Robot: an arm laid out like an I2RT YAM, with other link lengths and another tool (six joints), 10 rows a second.
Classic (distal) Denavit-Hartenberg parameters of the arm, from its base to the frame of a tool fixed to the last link. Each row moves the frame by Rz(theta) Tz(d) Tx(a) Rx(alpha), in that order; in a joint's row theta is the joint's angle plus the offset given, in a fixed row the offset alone. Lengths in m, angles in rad.
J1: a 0.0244; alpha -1.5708; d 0.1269; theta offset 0
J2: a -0.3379; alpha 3.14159; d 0; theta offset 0
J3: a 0.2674; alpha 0; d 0; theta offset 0.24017
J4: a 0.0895; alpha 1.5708; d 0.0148; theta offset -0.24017
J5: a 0; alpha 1.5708; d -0.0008; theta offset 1.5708
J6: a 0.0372; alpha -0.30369; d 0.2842; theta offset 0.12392
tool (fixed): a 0; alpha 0; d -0.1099; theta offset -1.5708
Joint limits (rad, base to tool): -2.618..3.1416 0..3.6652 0..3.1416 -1.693..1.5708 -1.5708..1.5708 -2.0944..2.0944
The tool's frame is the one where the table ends.
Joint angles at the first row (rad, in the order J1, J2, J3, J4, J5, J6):
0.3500, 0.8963, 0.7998, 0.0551, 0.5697, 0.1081
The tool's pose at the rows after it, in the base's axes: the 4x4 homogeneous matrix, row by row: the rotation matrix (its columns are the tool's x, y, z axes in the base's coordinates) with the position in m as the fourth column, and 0 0 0 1 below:
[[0.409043, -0.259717, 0.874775, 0.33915], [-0.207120, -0.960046, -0.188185, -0.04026], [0.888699, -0.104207, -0.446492, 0.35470], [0, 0, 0, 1]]
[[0.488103, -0.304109, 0.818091, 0.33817], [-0.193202, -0.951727, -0.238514, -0.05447], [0.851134, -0.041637, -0.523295, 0.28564], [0, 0, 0, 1]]
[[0.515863, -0.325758, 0.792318, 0.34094], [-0.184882, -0.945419, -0.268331, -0.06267], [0.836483, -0.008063, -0.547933, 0.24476], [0, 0, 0, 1]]
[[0.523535, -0.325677, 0.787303, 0.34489], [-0.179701, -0.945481, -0.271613, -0.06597], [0.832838, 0.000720, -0.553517, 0.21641], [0, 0, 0, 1]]
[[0.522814, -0.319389, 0.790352, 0.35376], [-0.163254, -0.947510, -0.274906, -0.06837], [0.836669, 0.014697, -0.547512, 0.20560], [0, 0, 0, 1]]
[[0.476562, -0.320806, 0.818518, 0.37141], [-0.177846, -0.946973, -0.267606, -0.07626], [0.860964, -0.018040, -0.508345, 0.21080], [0, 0, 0, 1]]
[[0.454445, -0.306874, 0.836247, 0.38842], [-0.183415, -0.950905, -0.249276, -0.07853], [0.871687, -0.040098, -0.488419, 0.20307], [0, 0, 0, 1]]
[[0.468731, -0.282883, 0.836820, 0.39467], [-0.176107, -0.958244, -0.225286, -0.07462], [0.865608, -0.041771, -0.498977, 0.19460], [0, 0, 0, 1]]
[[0.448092, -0.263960, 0.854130, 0.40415], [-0.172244, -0.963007, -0.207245, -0.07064], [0.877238, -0.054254, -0.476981, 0.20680], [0, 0, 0, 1]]
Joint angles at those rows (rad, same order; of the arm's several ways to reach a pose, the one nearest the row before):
0.3290, 0.9348, 0.5918, 0.1516, 0.5678, 0.0856
0.2832, 0.9928, 0.4271, 0.2722, 0.5621, 0.0788
0.2523, 1.0912, 0.3160, 0.4481, 0.5571, 0.0620
0.2302, 1.2060, 0.2306, 0.6445, 0.5373, 0.0494
0.2046, 1.3068, 0.2009, 0.7883, 0.5117, 0.0204
0.1516, 1.4074, 0.2138, 0.9367, 0.4606, 0.0109
0.1211, 1.5375, 0.2157, 1.0954, 0.4152, 0.0097
0.1177, 1.5821, 0.2150, 1.1305, 0.3855, 0.0093
0.1177, 1.5707, 0.2501, 1.1125, 0.3672, 0.0071

